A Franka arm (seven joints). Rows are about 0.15 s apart.
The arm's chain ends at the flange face. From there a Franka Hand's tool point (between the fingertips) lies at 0.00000 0.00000 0.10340 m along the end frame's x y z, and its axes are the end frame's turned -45 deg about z.
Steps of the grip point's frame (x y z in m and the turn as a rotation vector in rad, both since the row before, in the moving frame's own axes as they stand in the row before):
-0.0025 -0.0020 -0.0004 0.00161 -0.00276 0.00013
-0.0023 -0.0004 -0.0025 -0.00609 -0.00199 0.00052
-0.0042 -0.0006 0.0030 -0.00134 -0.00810 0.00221
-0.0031 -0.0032 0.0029 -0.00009 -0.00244 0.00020
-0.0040 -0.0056 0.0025 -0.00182 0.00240 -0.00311
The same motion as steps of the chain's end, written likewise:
-0.0029 0.0003 -0.0004 -0.00081 -0.00309 0.00013
-0.0022 0.0008 -0.0025 -0.00571 0.00290 0.00052
-0.0029 0.0019 0.0030 -0.00668 -0.00478 0.00221
-0.0043 -0.0003 0.0029 -0.00179 -0.00166 0.00020
-0.0071 -0.0011 0.0025 0.00041 0.00298 -0.00311

